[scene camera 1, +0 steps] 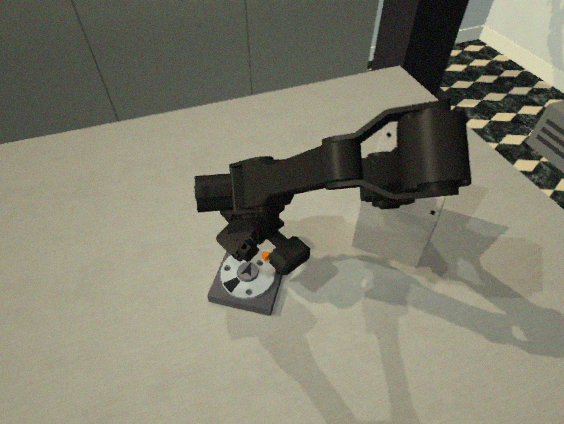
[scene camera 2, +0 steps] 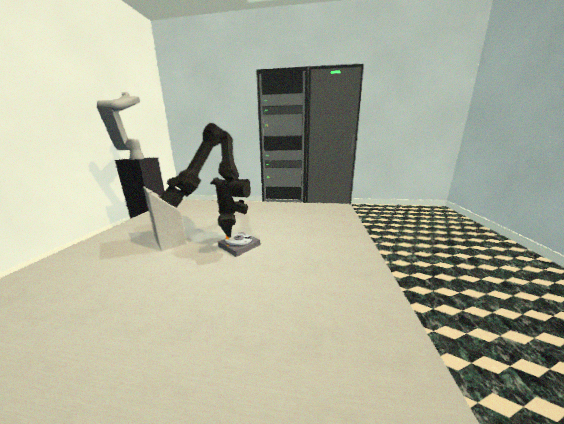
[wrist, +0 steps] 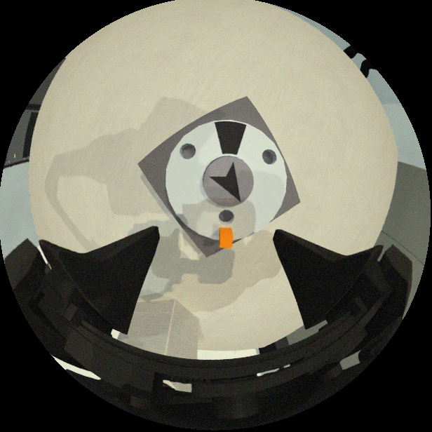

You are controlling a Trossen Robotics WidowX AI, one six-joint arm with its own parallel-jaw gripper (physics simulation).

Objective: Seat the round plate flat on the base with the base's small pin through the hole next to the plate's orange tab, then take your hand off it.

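Frame: origin at the arm's base, x ahead, y left, z up, level; centimetres.
Where they show: gripper, fingertip midpoint: (scene camera 1: 263, 257) (scene camera 2: 229, 232); arm's base, link origin: (scene camera 2: 167, 202).
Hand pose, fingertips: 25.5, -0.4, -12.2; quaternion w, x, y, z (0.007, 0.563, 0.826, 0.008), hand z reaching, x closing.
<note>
Things, the pixels of their top centre, and the offset from my fingertips, as dx, dy, dz. Level surfaces: height alone.
- round white plate, top centre: (scene camera 1: 246, 266) (scene camera 2: 238, 233) +3.6, +0.6, -0.5
- square dark grey base, top centre: (scene camera 1: 247, 270) (scene camera 2: 238, 236) +3.6, +0.6, -1.8
- table, surface height: dz -6.0
The round white plate (scene camera 1: 264, 282) (scene camera 2: 239, 244) (wrist: 184, 182) lies on the square dark grey base (scene camera 1: 250, 304) (scene camera 2: 237, 252) (wrist: 245, 107), around its raised hub (wrist: 215, 190) with a black arrow. The plate has a black wedge and three dark holes. Its orange tab (scene camera 1: 265, 255) (scene camera 2: 227, 238) (wrist: 226, 238) lies at the rim on the side opposite the wedge, next to one hole. I cannot make out the small pin or whether the plate lies fully down. My gripper (scene camera 1: 265, 264) (scene camera 2: 228, 235) (wrist: 217, 234) is open and empty, its fingers apart on both sides of the tab end, touching neither side of it.
The arm's slanted mounting block (scene camera 1: 387, 230) (scene camera 2: 169, 225) (wrist: 150, 325) stands on the table (scene camera 1: 125, 350) (scene camera 2: 200, 325). A dark cabinet (scene camera 2: 332, 135) and a grey arm (scene camera 2: 115, 130) on a black pedestal (scene camera 2: 137, 180) stand beyond it. Beside the table is a patterned floor (scene camera 2: 430, 290).
</note>
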